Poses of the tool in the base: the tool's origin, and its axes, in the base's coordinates. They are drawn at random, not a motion.
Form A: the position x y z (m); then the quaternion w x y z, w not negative.
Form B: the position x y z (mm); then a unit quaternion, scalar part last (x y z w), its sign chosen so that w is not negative. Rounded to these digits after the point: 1 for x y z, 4 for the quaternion.
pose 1, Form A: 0.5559 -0.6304 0.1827 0.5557 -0.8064 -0.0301 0.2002
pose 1, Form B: 555.9 -630.4 182.7 -0.8064 -0.0301 0.2002 0.5557
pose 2, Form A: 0.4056 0.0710 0.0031 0.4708 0.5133 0.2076 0.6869
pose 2, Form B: 405.6 71.0 3.1 0.5133 0.2076 0.6869 0.4708
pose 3, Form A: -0.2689 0.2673 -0.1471 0.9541 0.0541 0.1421 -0.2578
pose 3, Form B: -268.9 267.3 -147.1 0.0541 0.1421 -0.2578 0.9541
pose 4, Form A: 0.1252 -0.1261 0.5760 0.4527 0.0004 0.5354 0.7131
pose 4, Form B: 125.2 -126.1 576.0 0.0004 0.5354 0.7131 0.4527
